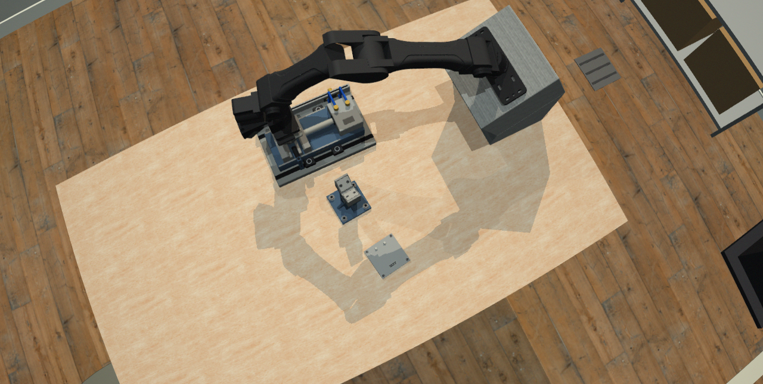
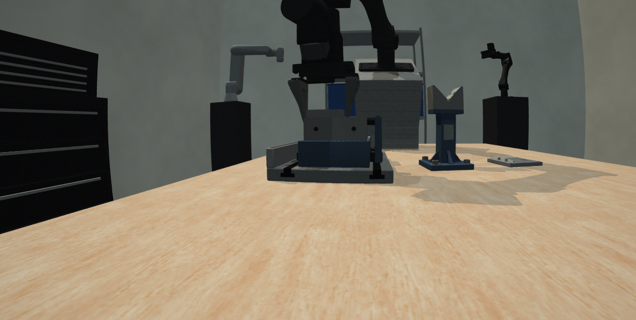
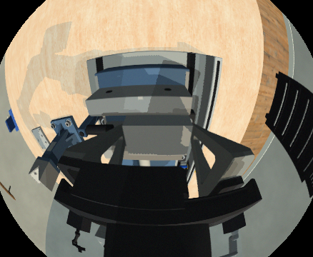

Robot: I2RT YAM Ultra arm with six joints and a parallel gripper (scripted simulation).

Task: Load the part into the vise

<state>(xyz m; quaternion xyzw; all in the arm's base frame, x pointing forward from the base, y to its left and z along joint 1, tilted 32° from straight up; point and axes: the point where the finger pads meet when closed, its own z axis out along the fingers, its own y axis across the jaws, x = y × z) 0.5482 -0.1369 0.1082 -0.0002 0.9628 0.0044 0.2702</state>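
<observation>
The part lies 1 cm below my hand. Also, from my hand: work stop rod (7 cm to the left, 1 cm below); fixed jaw (3 cm ahead, 2 cm to the left, 2 cm below); vise (7 cm behind, 2 cm to the left, 6 cm below).
</observation>
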